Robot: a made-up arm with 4 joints.
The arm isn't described. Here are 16 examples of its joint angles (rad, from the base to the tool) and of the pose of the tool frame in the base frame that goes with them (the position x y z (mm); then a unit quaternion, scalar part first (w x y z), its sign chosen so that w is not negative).
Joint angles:
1: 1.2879 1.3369 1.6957 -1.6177
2: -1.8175 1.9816 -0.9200 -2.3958
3: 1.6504 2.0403 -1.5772 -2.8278
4: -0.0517 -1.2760 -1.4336 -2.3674
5: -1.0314 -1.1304 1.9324 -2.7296
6: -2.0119 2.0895 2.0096 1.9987
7: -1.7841 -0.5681 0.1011 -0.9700
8: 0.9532 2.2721 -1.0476 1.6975
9: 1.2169 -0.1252 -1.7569 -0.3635
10: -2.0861 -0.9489 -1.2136 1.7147
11: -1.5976 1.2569 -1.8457 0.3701
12: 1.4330 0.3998 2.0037 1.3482
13: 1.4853 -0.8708 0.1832 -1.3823
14: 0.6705 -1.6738 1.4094 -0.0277
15: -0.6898 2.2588 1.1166 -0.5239
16: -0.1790 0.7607 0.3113 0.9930
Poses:
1: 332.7 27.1 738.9 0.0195 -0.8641 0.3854 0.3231
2: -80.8 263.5 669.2 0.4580 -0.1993 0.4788 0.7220
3: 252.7 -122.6 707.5 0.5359 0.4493 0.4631 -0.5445
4: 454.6 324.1 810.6 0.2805 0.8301 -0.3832 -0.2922
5: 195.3 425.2 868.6 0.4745 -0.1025 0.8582 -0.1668
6: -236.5 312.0 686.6 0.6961 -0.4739 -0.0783 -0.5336
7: 25.8 334.0 882.2 0.4796 -0.5494 0.0573 0.6818
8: 464.1 -34.8 616.0 0.2955 0.4744 0.7505 0.3528
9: 212.4 -185.8 814.3 0.9376 -0.1686 0.1569 0.2606
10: -97.3 403.7 747.5 0.1313 -0.4826 -0.2820 -0.8187
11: 62.4 336.5 617.9 0.2824 0.4486 -0.4463 0.7210
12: 311.9 -104.4 678.2 0.3859 0.4785 -0.1198 0.7796
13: 219.1 -167.9 904.4 0.4966 0.1360 0.7532 -0.4095
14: 385.5 81.1 833.6 0.7387 -0.5585 0.1164 -0.3590
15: 118.2 491.7 767.6 0.2589 0.7709 0.2438 -0.5284
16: 252.6 303.3 622.6 0.6618 0.0364 -0.5673 -0.4887
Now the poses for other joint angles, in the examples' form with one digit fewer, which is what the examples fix.
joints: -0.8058 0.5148 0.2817 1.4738
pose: 172 325 633 0.647 0.195 -0.713 -0.190
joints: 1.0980 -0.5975 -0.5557 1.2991
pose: 232 -141 755 0.861 -0.125 -0.482 -0.103
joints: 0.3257 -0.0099 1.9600 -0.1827
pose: 404 223 778 0.376 0.068 0.047 -0.923
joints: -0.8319 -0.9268 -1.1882 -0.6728
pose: 332 442 884 0.153 -0.515 0.157 0.828
